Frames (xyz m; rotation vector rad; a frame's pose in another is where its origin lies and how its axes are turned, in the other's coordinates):
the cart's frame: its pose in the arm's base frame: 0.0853 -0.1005 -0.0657 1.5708 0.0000 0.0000
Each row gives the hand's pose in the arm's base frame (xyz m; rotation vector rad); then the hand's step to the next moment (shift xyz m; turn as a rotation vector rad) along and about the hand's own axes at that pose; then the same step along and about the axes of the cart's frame.
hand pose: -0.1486 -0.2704 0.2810 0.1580 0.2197 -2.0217
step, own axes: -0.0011 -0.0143 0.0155 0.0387 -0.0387 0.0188
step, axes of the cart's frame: -0.0126 0.0166 -0.0037 -0.0521 0.0136 0.0211
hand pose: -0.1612 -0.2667 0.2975 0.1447 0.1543 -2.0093
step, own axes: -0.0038 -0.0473 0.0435 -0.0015 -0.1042 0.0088
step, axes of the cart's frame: -0.0426 0.0456 -0.0160 -0.0938 0.0136 -0.0442
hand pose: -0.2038 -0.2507 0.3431 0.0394 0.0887 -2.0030
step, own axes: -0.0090 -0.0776 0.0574 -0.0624 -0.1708 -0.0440
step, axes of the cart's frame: -0.0659 0.0613 -0.0360 -0.1293 -0.0319 -0.1314
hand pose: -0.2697 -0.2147 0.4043 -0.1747 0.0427 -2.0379
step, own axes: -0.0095 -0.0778 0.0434 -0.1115 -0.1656 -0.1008
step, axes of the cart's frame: -0.0583 0.0502 -0.0460 -0.1108 -0.0938 -0.1701
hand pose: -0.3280 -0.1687 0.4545 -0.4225 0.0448 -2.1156
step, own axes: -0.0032 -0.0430 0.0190 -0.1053 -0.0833 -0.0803
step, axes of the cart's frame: -0.0273 0.0253 -0.0289 -0.0408 -0.0888 -0.1222
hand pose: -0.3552 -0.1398 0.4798 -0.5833 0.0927 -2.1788
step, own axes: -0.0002 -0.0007 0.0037 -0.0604 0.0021 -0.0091
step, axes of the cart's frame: 0.0012 0.0034 -0.0011 0.0292 -0.0313 -0.0436
